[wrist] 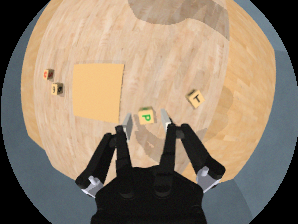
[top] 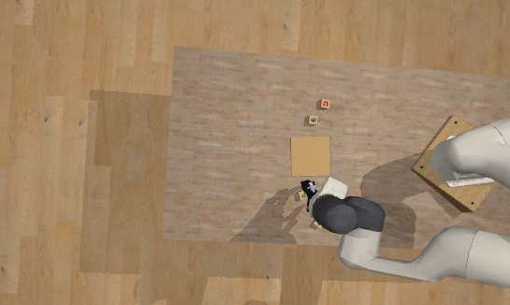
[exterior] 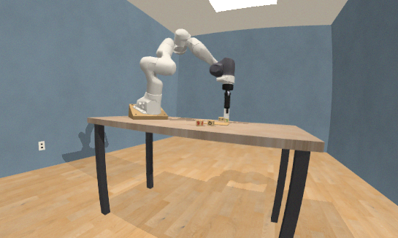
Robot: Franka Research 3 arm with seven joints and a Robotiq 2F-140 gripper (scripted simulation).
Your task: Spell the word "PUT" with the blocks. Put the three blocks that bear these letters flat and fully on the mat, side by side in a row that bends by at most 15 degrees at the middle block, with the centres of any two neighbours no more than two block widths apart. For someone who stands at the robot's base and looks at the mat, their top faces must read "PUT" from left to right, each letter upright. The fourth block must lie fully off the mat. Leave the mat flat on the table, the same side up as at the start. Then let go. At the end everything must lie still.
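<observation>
My hand is 50 mm above the green P block. Round my hand: T block: 60 mm behind, 100 mm to the left, 50 mm below; block marked 6: 20 mm behind, 260 mm to the right, 50 mm below; tan mat: 20 mm behind, 140 mm to the right, 60 mm below.
</observation>
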